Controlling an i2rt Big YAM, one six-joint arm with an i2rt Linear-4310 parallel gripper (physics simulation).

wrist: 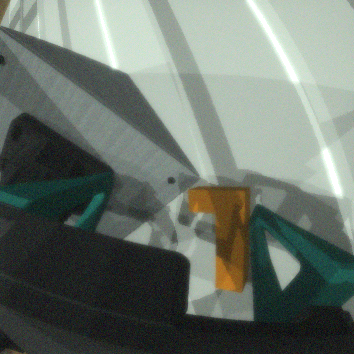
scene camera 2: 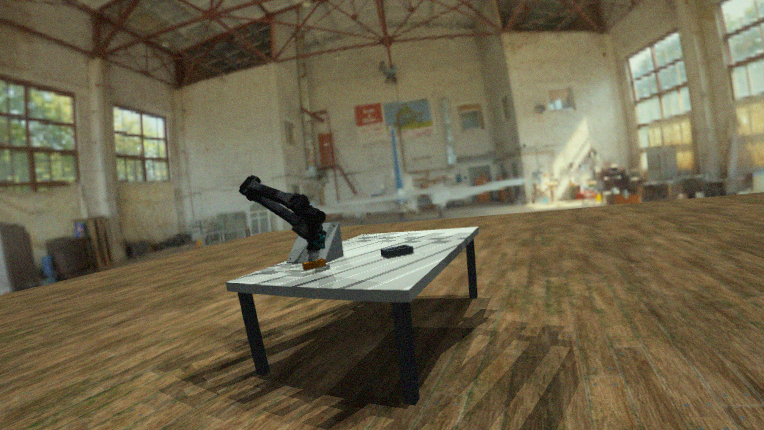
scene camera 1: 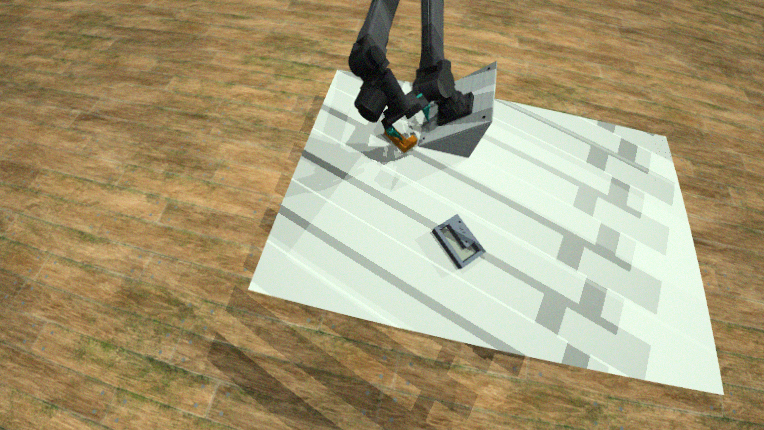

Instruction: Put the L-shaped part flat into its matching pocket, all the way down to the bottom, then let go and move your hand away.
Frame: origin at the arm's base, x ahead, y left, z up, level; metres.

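Seen in the pictures: gripper, fingertip midpoint: (wrist: pixel 183 196) (scene camera 2: pixel 322 242) (scene camera 1: pixel 414 130); arm's base, origin of the base link: (wrist: pixel 55 165) (scene camera 2: pixel 317 241) (scene camera 1: pixel 455 111).
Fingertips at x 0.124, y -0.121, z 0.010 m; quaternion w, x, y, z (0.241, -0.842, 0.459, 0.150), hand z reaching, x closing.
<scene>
Pixels of each thing's middle, then the offset from my fingertips to it. Level surfaces: height alone.
- orange L-shaped part, body centre: (wrist: pixel 219 236) (scene camera 1: pixel 400 136) (scene camera 2: pixel 313 264) 0.097 m down, 0.043 m back, 0.046 m right
- dark grey block with the L-shaped pocket, body centre: (scene camera 1: pixel 458 241) (scene camera 2: pixel 396 251) 0.093 m down, 0.296 m ahead, 0.206 m left
- white table, its level: 0.112 m down
An orange L-shaped part (scene camera 1: pixel 404 143) (scene camera 2: pixel 314 264) (wrist: pixel 232 240) lies on the white table beside the arm's base. My gripper (scene camera 1: pixel 409 124) (wrist: pixel 183 196) is wide open around it and holds nothing. In the wrist view the part is close beside the right teal finger, and a wide gap separates it from the left finger. Its short leg points toward the left finger. Whether the right finger touches it I cannot tell. The dark grey block with the L-shaped pocket (scene camera 1: pixel 458 221) (scene camera 2: pixel 396 251) stands apart, near the middle of the table. The pocket is empty.
The grey wedge-shaped base bracket (scene camera 1: pixel 454 145) (scene camera 2: pixel 334 243) (wrist: pixel 95 85) stands right next to the part and the left finger. Striped shadows cross the white table (scene camera 1: pixel 614 341) (scene camera 2: pixel 368 277). The block does not show in the wrist view.
</scene>
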